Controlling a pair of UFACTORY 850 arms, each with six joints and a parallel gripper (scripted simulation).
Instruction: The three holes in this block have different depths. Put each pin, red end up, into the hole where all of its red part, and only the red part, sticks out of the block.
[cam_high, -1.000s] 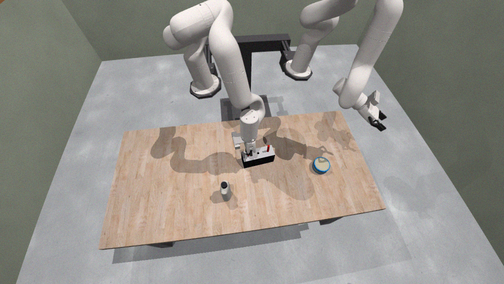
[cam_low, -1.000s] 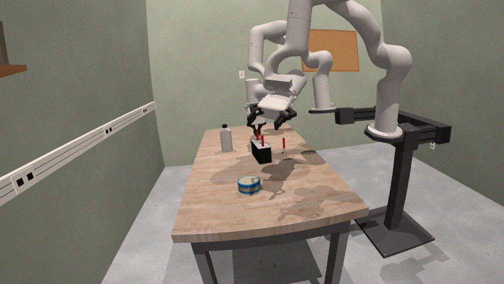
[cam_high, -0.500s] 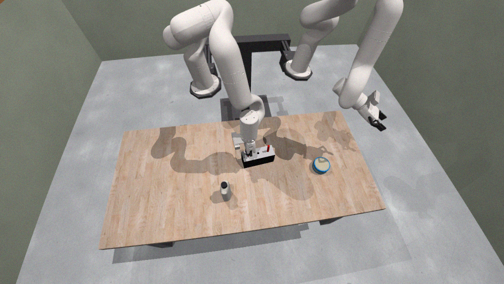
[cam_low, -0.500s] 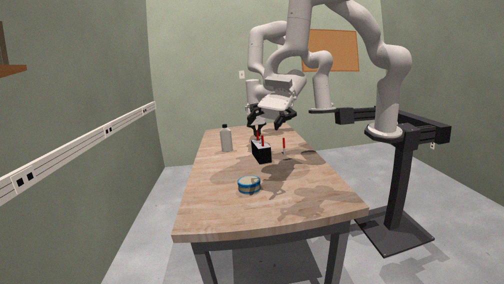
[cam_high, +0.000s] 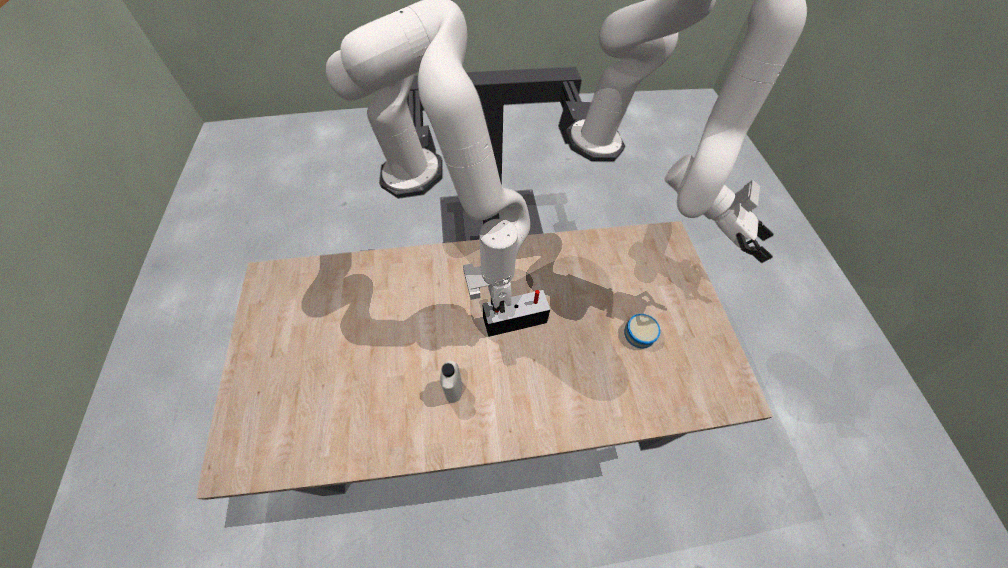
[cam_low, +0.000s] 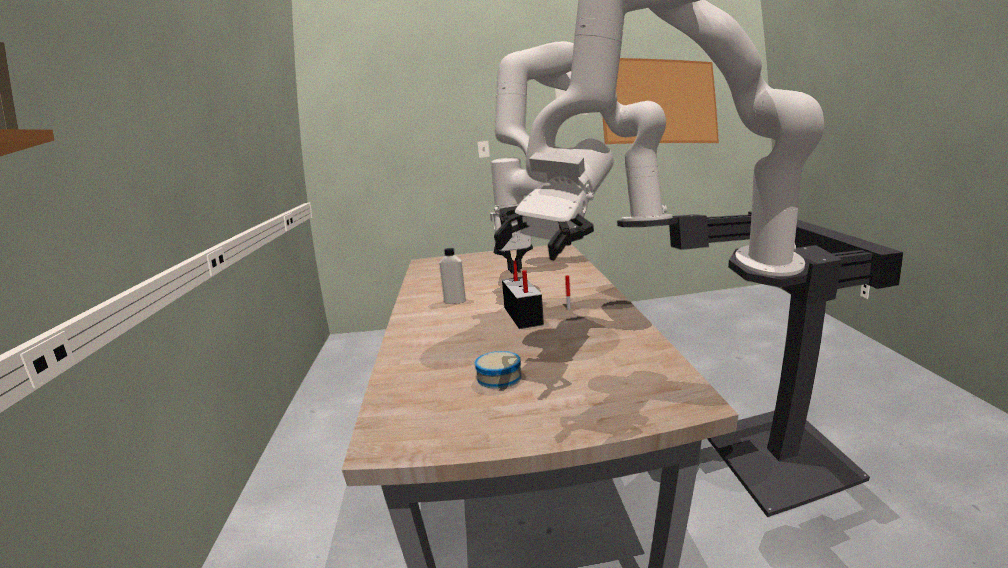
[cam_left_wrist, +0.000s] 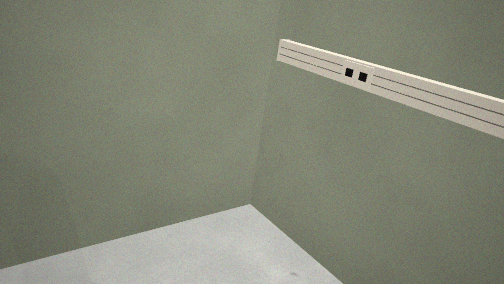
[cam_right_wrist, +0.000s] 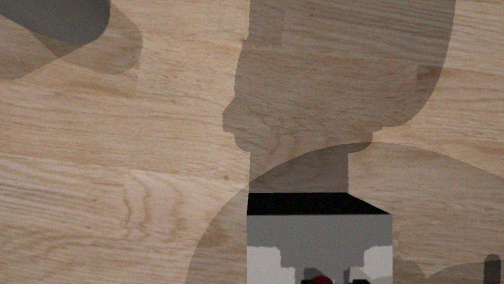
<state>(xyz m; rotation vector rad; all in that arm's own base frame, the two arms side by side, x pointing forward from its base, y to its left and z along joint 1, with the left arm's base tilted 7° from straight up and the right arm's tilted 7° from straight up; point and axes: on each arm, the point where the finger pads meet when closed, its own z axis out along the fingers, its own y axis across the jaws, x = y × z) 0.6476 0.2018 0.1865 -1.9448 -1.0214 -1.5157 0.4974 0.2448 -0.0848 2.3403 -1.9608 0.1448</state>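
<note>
My right gripper is now 90 mm above the black block and 60 mm to the right of it. The rest, counted from my right hand: round blue-rimmed tin: 420 mm to the left, 150 mm ahead, 120 mm below; grey bottle: 170 mm to the right, 170 mm ahead, 20 mm below.
</note>
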